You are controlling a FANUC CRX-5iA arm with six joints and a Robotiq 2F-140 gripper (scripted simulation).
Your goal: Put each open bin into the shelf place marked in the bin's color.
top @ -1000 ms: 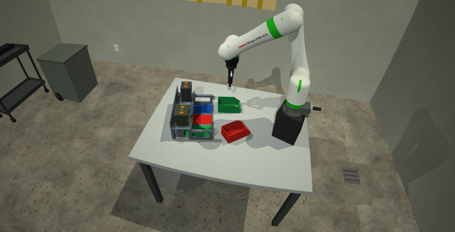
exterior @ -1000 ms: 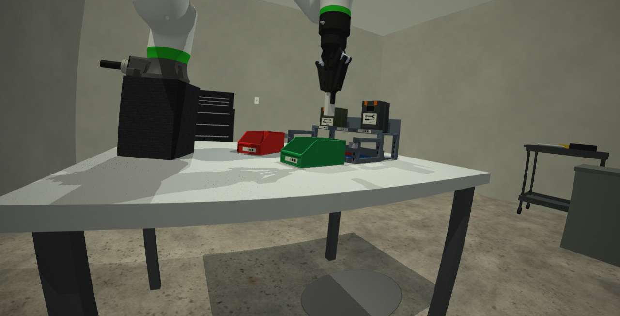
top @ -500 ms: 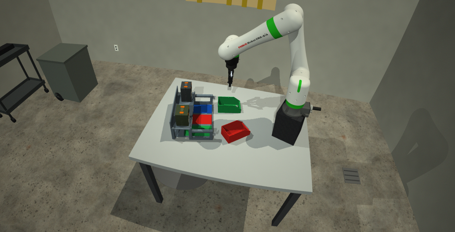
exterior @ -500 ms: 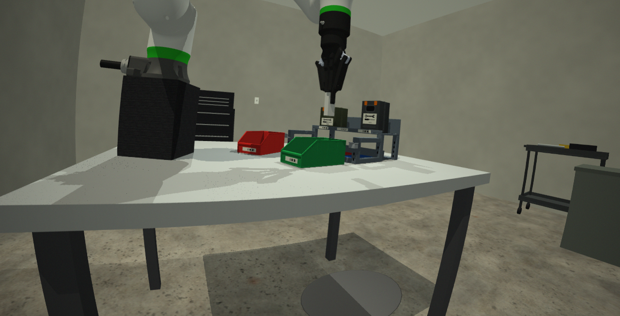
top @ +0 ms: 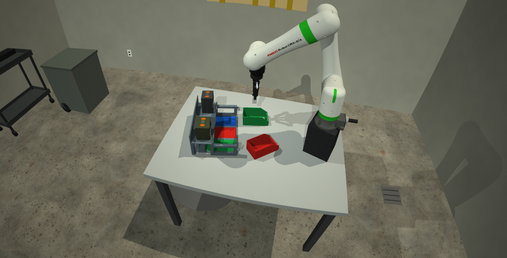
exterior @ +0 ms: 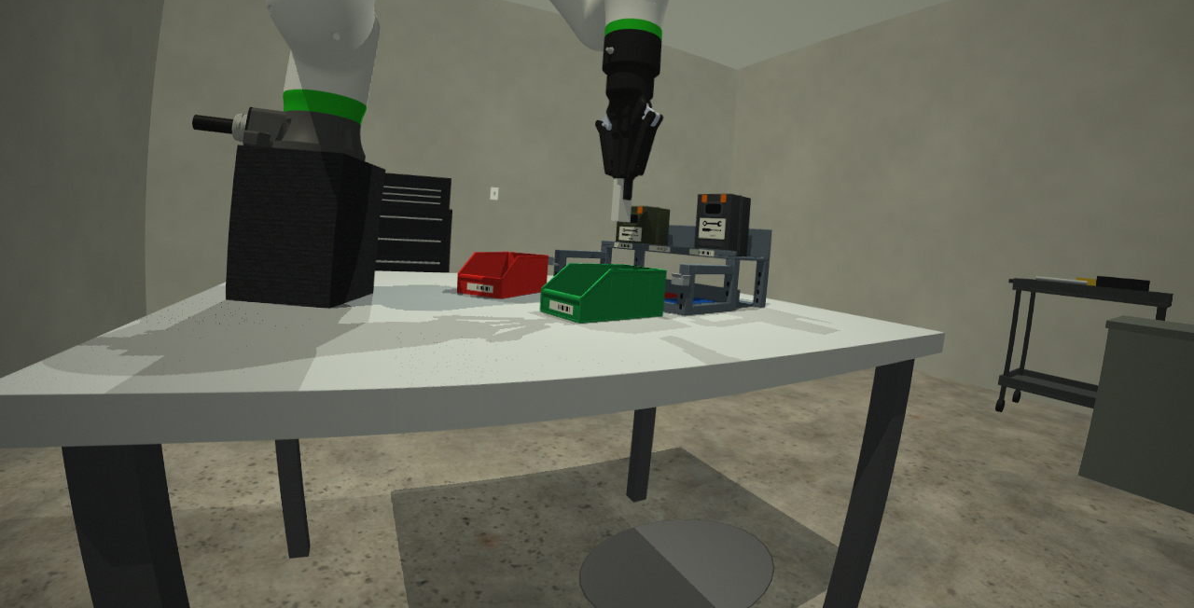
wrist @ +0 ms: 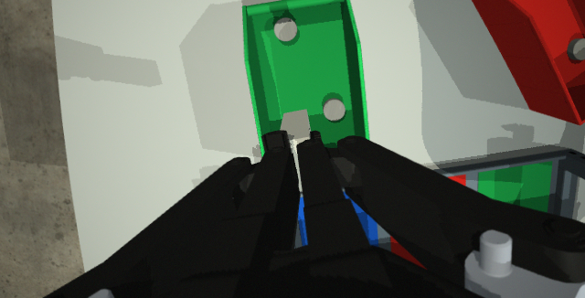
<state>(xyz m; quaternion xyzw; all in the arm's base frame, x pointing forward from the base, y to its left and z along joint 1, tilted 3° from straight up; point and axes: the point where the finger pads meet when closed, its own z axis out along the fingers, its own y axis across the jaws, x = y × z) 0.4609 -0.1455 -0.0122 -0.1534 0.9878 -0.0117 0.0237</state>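
Now: the red bin 11 cm behind my hand, 25 cm to the left of it and 14 cm below it. Round my hand: green bin (2 cm behind, 1 cm to the left, 14 cm below).
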